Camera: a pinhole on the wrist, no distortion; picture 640 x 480 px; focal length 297.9 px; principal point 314.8 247.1 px. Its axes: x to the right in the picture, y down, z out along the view. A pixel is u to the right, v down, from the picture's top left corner.
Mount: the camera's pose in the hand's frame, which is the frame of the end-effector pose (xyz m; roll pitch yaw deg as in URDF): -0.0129 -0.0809 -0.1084 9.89 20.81 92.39
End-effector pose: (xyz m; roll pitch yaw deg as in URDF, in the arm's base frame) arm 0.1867 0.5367 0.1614 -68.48 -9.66 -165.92
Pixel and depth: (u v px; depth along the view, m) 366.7 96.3 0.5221
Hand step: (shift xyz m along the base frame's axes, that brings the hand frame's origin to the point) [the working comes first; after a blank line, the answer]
In the camera's frame: 0.0910 -0.2643 0.5221

-0.2384 -0.4153 -0.0074
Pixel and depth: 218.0 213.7 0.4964
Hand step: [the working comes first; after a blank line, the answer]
In the camera's frame: -0.1613 -0.0557 0.4964

-0.0037 -0.3608 0.2157
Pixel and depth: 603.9 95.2 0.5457
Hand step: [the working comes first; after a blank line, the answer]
In the camera's frame: 0.5296 -0.2783 0.5457

-0.3038 -0.4589 -0.4398
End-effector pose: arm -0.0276 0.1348 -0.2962 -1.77 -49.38 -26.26
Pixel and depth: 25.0 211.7 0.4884
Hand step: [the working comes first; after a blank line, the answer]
In the camera's frame: -0.4751 -0.0580 0.4884

-0.4153 -0.1696 0.4389
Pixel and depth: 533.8 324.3 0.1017
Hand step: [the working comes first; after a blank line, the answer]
In the camera's frame: 0.0748 0.0264 0.1017

0.0216 0.0168 -0.0443
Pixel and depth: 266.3 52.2 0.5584
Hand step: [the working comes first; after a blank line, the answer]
In the camera's frame: -0.0909 -0.3653 0.5584

0.0154 0.0347 0.5795
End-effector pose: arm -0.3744 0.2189 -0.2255 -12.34 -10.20 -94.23
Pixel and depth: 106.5 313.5 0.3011
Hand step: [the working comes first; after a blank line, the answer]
In the camera's frame: -0.2105 0.0671 0.3011

-0.1047 0.0816 0.2759
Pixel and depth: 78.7 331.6 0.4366
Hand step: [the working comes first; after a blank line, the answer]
In the camera's frame: -0.3460 0.1238 0.4366

-0.1363 0.1475 0.4620
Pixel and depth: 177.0 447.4 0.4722
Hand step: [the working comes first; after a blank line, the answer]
In the camera's frame: -0.2184 0.3175 0.4722

0.0135 0.3225 0.4175
